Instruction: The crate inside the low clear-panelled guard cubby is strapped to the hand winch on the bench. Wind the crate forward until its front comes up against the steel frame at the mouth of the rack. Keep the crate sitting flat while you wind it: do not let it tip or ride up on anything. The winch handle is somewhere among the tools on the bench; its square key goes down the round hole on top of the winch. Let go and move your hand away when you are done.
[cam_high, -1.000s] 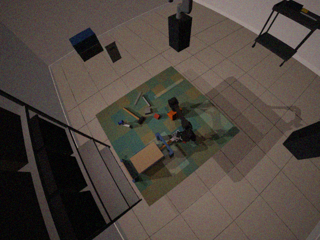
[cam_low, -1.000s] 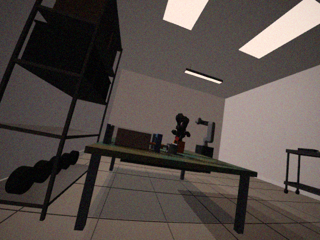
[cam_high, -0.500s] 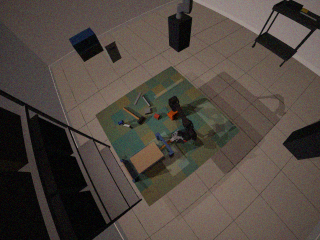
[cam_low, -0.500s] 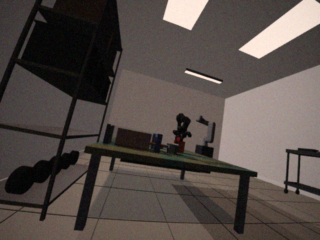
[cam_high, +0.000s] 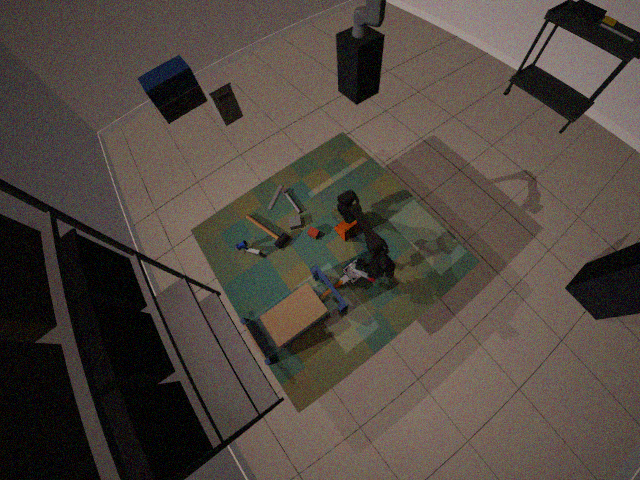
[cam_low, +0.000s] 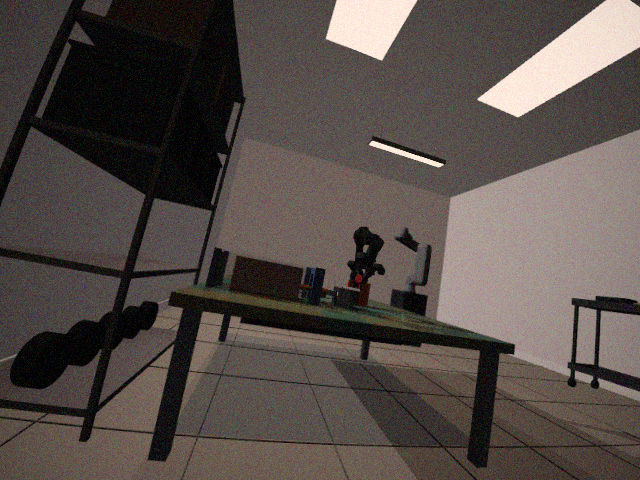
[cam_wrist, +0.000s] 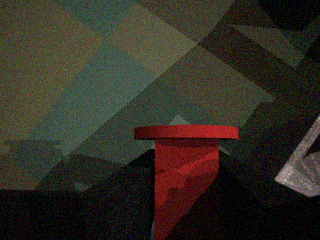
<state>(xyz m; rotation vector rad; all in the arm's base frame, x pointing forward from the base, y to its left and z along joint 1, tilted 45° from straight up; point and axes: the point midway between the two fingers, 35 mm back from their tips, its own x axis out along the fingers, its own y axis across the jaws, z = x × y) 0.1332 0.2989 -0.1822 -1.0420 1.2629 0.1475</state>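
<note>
The red-knobbed crank handle lies 40 mm to the right of my gripper tip and 30 mm below it. The rest, counted from my gripper tip: red knob: 10 mm to the right, 10 mm behind; winch: 110 mm to the right, 100 mm below, 20 mm ahead; grey block: 580 mm to the right, 120 mm below, 120 mm ahead.
</note>
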